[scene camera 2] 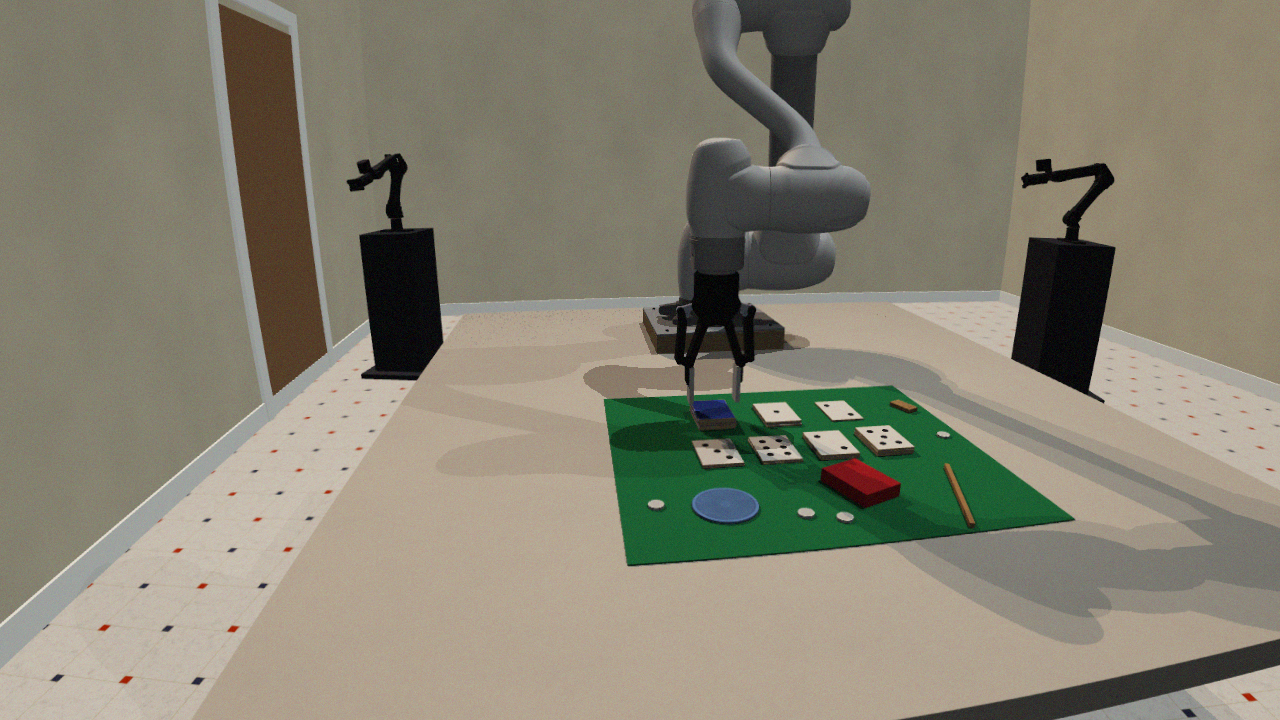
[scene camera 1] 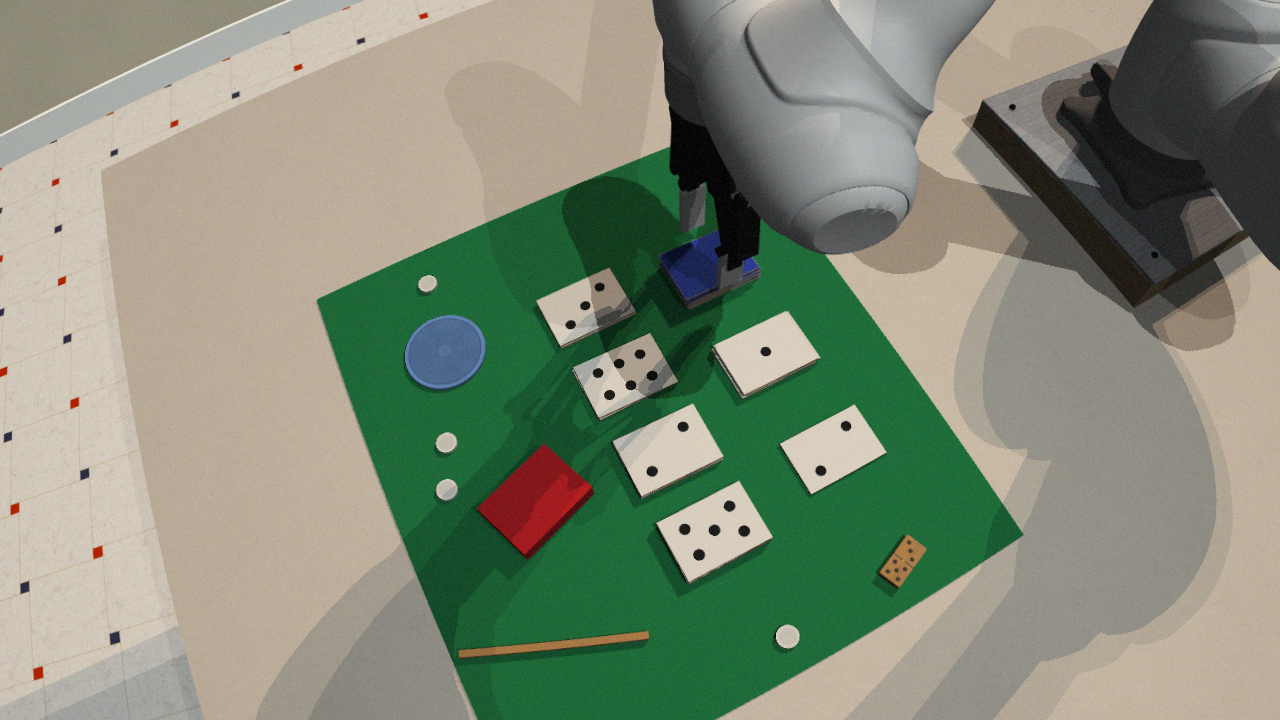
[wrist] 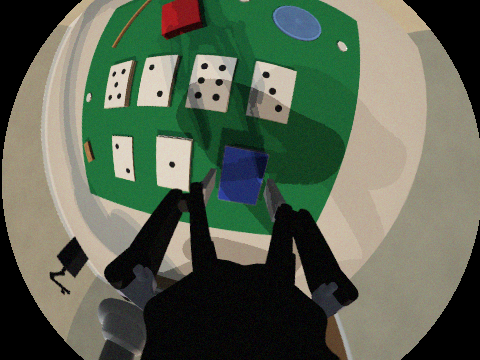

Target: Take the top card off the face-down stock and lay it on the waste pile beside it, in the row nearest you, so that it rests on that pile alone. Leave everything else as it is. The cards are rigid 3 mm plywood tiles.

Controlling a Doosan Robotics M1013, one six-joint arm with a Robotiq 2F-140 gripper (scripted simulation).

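My gripper (scene camera 1: 710, 253) is visible to me, and I find my gripper again at (scene camera 2: 713, 400) and once more, my gripper (wrist: 240, 182). There is a red box (scene camera 1: 544, 492), and scene camera 2 gives me the same red box (scene camera 2: 863, 484). I also see a wooden stick (scene camera 1: 638, 636).
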